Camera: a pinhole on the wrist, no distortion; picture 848 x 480 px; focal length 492.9 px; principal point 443.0 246.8 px. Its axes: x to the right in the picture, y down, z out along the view. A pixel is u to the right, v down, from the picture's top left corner.
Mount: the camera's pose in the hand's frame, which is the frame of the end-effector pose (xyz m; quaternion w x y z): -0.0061 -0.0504 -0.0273 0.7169 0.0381 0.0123 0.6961
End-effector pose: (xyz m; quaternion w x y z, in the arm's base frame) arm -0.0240 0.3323 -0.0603 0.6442 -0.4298 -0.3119 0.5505
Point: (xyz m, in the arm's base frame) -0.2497 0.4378 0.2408
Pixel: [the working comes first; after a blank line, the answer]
In the camera's frame: -0.1027 -0.0188 0.3845

311.3 222.8
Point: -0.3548 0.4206 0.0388
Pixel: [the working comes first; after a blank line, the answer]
In the camera's frame: 0.1235 0.0109 0.3746

605.5 261.2
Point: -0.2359 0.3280 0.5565
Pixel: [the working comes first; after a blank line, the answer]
In the camera's frame: -0.3947 0.1071 0.4886

44.8 354.8
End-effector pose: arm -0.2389 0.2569 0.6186 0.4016 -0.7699 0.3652 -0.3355
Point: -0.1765 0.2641 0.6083
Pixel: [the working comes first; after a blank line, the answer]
In the camera's frame: 0.0419 -0.0222 0.0856

684.6 118.6
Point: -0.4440 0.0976 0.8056
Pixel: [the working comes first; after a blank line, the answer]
In the camera's frame: 0.0067 -0.0958 -0.2771

behind the camera
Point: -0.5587 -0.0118 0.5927
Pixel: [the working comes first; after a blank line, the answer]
In the camera's frame: 0.2670 -0.0764 -0.3253

behind the camera
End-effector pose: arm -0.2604 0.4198 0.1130 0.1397 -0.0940 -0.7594 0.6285
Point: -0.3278 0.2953 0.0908
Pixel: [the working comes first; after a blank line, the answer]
In the camera's frame: 0.0572 -0.0143 0.1685

610.4 204.9
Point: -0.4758 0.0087 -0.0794
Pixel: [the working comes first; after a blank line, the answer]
In the camera's frame: 0.1869 -0.0186 0.5093

623.9 228.8
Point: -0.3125 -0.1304 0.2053
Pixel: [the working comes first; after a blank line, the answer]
In the camera's frame: -0.1284 0.1456 0.5353

324.8 380.8
